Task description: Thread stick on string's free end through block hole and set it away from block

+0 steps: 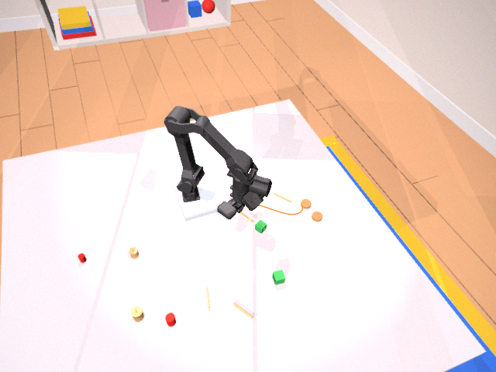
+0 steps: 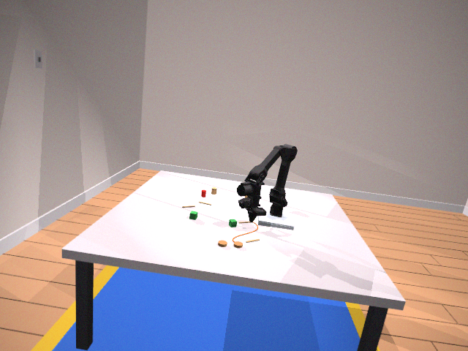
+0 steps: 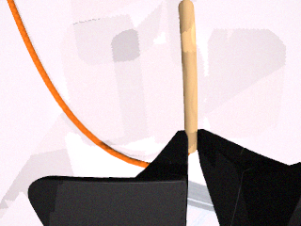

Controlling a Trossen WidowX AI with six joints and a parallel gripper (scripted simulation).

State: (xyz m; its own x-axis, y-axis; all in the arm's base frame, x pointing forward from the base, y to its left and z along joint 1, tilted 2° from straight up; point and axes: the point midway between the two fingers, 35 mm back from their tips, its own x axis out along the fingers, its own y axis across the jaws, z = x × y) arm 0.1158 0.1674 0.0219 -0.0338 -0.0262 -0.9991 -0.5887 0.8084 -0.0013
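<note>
Right now my gripper tip is 8 cm short of the green block and 6 cm to the right of it.
</note>
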